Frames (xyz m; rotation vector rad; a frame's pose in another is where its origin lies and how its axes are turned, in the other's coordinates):
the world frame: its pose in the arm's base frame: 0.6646 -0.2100 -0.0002 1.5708 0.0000 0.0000
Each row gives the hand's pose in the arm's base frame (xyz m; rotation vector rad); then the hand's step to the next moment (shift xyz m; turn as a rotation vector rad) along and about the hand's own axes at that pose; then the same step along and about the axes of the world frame.
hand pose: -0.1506 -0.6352 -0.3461 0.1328 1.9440 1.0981
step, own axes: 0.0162 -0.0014 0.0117 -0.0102 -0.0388 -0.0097
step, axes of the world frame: -0.0009 -0.0140 -0.0143 0.0109 -0.0199 0.0345
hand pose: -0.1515 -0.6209 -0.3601 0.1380 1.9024 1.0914
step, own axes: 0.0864 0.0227 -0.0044 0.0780 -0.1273 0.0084
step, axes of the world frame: -0.0606 -0.0388 -0.0531 0.0013 -0.1458 0.0333
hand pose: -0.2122 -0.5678 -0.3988 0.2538 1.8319 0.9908
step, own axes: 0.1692 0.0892 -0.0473 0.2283 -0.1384 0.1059
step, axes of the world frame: -0.1434 -0.0406 -0.1289 0.0136 -0.2707 -0.0950
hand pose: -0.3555 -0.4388 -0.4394 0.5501 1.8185 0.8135
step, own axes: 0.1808 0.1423 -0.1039 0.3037 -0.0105 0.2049
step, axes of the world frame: -0.1637 0.0198 -0.1912 0.0775 -0.2465 -0.2599
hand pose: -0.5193 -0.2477 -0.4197 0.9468 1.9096 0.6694
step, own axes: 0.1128 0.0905 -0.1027 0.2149 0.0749 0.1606
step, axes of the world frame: -0.0954 0.0632 -0.1356 0.0973 -0.1202 -0.2316
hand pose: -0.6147 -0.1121 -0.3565 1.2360 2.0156 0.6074
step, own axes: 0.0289 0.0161 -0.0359 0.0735 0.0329 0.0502
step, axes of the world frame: -0.0268 0.0257 -0.0317 0.0339 -0.0330 -0.0822
